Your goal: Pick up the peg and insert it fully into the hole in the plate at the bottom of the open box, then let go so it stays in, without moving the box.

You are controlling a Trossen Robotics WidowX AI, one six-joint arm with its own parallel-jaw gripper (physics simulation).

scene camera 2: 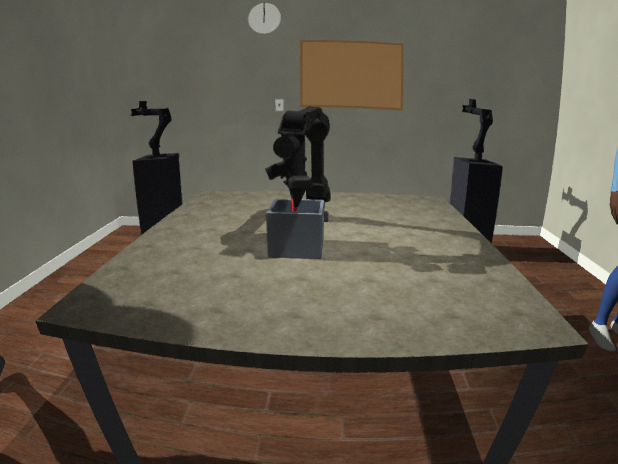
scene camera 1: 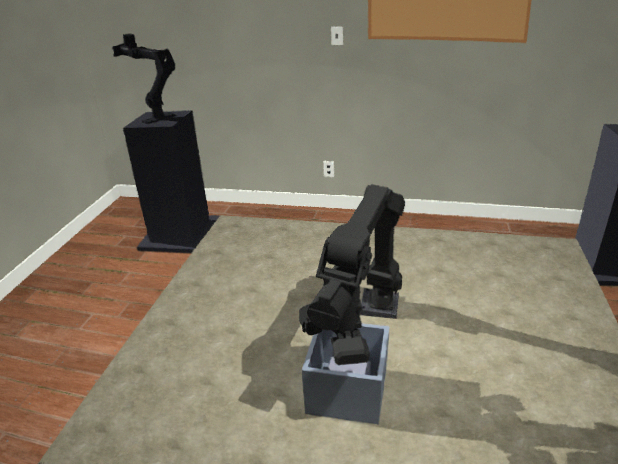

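Where they show: gripper, between the fingertips: [scene camera 2: 295, 206]; arm's base, origin of its link: [scene camera 1: 381, 301].
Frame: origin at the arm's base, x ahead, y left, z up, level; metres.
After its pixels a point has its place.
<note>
The open blue-grey box [scene camera 1: 344, 397] {y -0.073, x 0.389, z 0.057 m} [scene camera 2: 295, 237] {y -0.075, x 0.389, z 0.050 m} stands upright on the table. The plate [scene camera 1: 345, 366] {y -0.078, x 0.288, z 0.041 m} shows in part as a light patch at the bottom of the box in the scene camera 1 view; its hole cannot be made out. My gripper [scene camera 2: 297, 206] {y -0.074, x 0.348, z 0.132 m} points down over the box, with its fingertips at about the height of the rim or just inside it. It is shut on the red peg [scene camera 2: 294, 205], which shows as a thin, roughly upright strip beside the fingers. The peg's lower end is hidden behind the box's front wall. In the scene camera 1 view, the gripper's body hides the fingers and the peg.
The box's walls stand close around the fingers. My arm's base [scene camera 1: 380, 304] {y -0.003, x 0.037, z 0.020 m} is on the table [scene camera 1: 200, 390] {y -0.410, x 0.344, z -0.016 m} [scene camera 2: 320, 310] {y -0.013, x 0.682, z -0.016 m} behind the box. Dark pedestals [scene camera 1: 167, 185] [scene camera 2: 159, 192] with other small arms stand beyond the table. A person's leg [scene camera 2: 608, 300] shows at the far right.
</note>
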